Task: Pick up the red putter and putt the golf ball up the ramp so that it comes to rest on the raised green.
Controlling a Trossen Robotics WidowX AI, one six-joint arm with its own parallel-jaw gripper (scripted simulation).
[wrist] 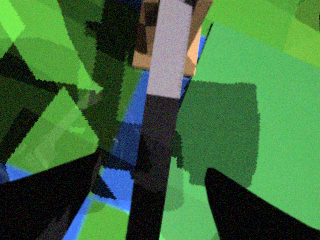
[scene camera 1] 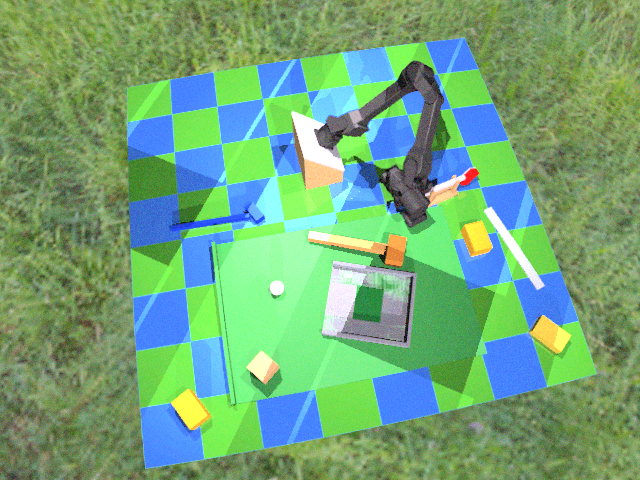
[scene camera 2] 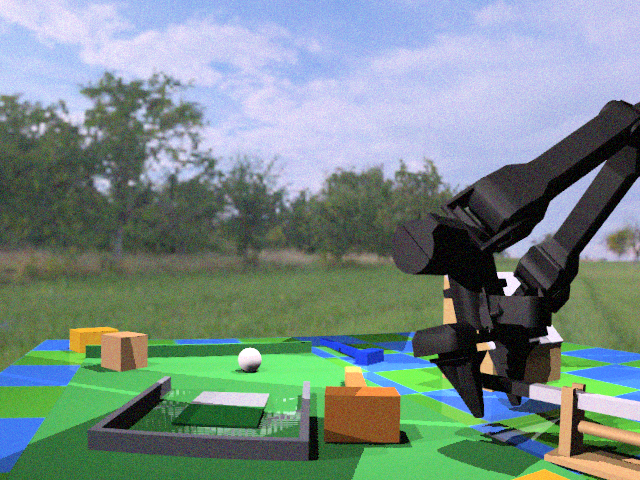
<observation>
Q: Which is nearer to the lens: the blue putter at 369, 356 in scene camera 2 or the orange mallet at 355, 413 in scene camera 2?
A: The orange mallet.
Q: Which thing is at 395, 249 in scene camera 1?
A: An orange mallet.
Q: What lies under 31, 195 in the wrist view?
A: My gripper.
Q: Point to a white bar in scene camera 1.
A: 497, 223
</observation>
